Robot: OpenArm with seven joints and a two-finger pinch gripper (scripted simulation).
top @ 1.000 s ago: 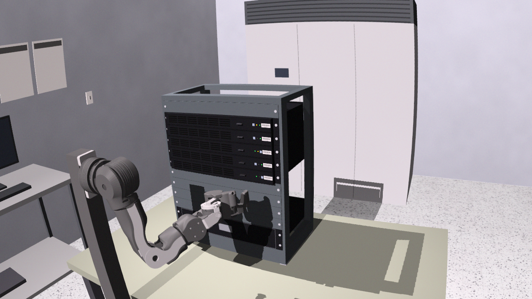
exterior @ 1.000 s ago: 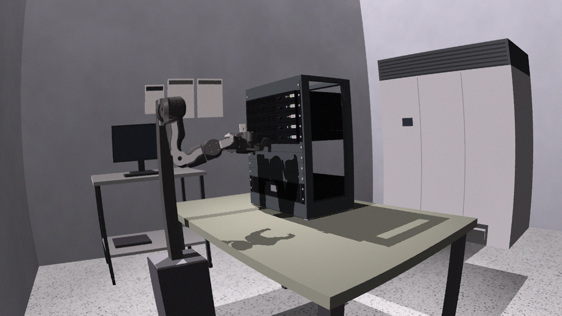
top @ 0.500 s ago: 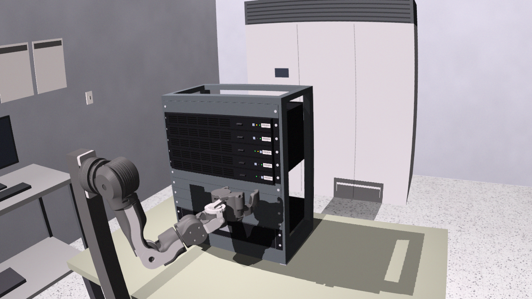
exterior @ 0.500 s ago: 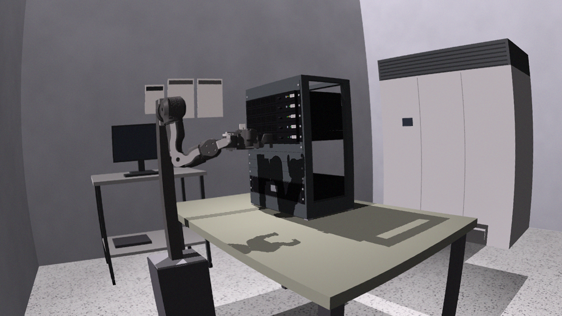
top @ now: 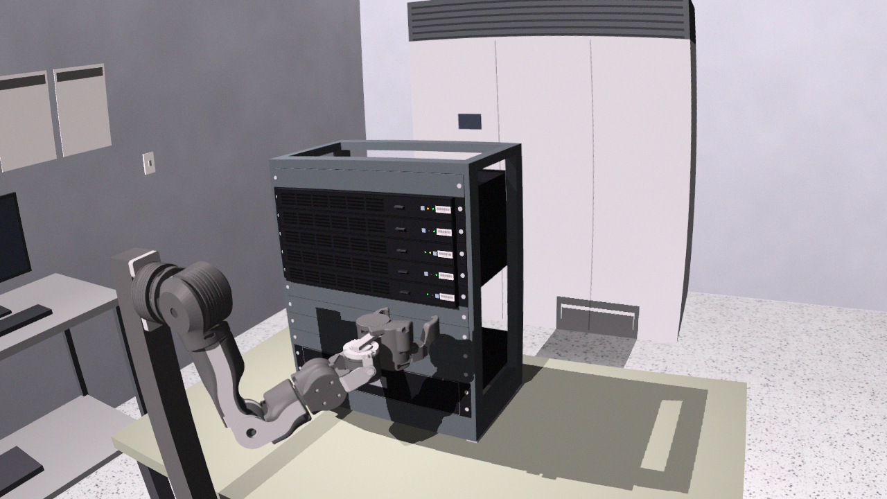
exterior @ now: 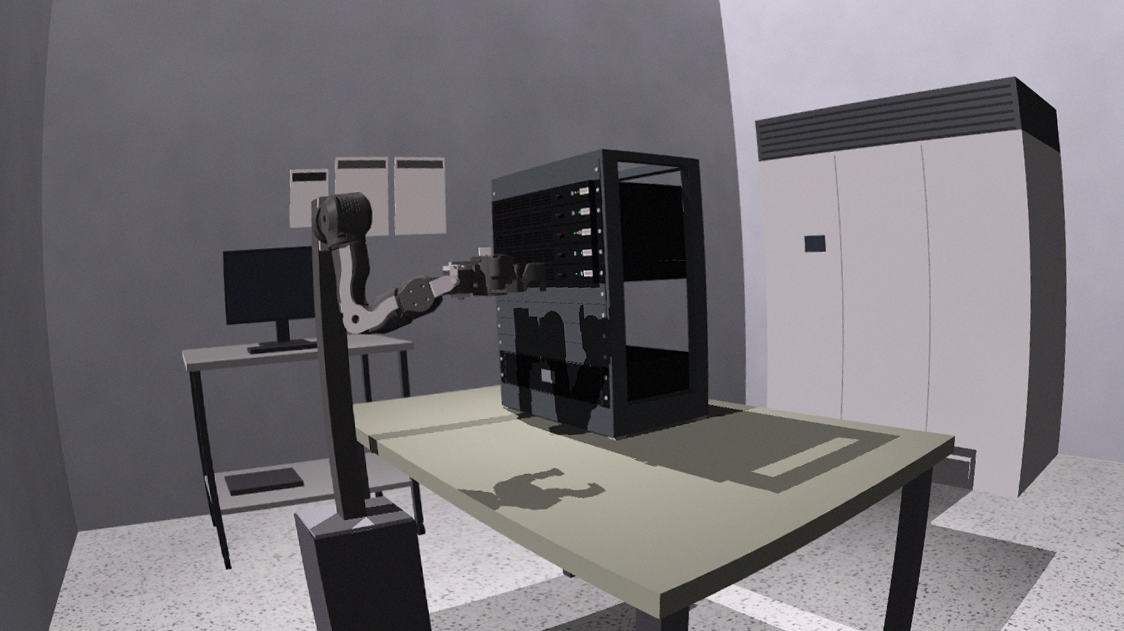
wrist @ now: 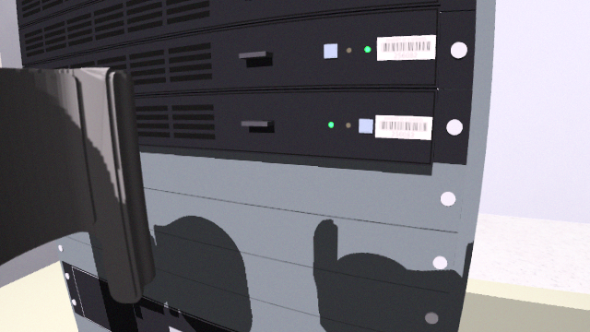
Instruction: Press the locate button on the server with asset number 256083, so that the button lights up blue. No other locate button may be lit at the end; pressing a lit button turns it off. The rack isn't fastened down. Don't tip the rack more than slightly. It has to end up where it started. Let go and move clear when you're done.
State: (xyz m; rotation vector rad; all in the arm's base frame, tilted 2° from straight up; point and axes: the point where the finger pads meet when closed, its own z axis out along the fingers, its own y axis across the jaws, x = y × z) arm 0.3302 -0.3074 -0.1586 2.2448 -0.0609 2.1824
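Right now my hand is 14 cm short of the pale square button and 2 cm to the right of it.
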